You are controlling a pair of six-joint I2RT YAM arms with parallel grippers.
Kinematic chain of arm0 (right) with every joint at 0, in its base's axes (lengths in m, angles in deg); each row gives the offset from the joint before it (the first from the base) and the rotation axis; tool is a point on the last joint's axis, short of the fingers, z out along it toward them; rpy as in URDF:
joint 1: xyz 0 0 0.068 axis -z
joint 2: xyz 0.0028 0.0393 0.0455 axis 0.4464 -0.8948 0
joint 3: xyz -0.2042 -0.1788 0.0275 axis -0.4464 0.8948 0
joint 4: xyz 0.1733 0.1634 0.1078 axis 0.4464 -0.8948 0
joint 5: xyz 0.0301 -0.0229 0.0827 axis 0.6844 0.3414 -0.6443
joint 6: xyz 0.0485 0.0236 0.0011 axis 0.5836 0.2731 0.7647
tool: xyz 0 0 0 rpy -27.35 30.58 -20.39
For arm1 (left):
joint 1: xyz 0 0 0.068 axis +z
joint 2: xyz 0.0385 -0.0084 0.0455 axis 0.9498 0.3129 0
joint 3: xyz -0.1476 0.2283 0.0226 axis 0.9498 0.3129 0
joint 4: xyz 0.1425 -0.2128 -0.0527 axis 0.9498 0.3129 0
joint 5: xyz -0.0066 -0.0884 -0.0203 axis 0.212 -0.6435 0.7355
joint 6: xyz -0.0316 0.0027 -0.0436 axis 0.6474 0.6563 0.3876
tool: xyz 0 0 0 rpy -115.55 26 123.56
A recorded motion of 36 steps. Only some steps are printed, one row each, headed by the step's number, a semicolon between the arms.
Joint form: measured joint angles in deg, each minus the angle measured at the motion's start. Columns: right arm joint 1, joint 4, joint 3, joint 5, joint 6, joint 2; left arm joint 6, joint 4, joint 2, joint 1, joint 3, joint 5.
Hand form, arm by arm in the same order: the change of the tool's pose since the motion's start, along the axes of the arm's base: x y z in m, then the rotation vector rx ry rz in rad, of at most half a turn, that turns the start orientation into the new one. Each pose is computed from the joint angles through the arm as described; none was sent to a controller.
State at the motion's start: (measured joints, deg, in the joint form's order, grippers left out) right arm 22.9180 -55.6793 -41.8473 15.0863 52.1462 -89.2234; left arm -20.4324 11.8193 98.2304 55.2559 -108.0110 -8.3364
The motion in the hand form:
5: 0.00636 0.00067 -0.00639 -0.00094 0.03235 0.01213; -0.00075 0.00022 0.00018 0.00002 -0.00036 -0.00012
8: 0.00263 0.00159 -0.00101 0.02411 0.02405 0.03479; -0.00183 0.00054 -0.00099 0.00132 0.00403 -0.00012
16: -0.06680 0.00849 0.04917 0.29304 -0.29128 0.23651; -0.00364 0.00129 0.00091 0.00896 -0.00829 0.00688
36: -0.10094 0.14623 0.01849 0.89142 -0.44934 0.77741; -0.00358 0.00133 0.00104 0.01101 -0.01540 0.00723
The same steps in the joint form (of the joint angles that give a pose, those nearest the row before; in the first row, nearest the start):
5: 0.00 -0.90 -1.44 -0.46 -0.55 -2.25; -0.02 0.00 -0.17 0.00 0.17 0.00
8: 0.00 -1.31 -1.05 -2.36 -0.76 -0.83; -0.02 0.02 -0.35 0.00 0.59 0.00
16: 0.00 8.94 13.66 -20.59 1.77 22.45; -0.37 0.09 -0.92 0.00 0.85 0.72
36: -26.93 53.46 26.88 -38.01 22.75 15.48; -0.70 0.05 -0.94 0.00 0.85 0.90

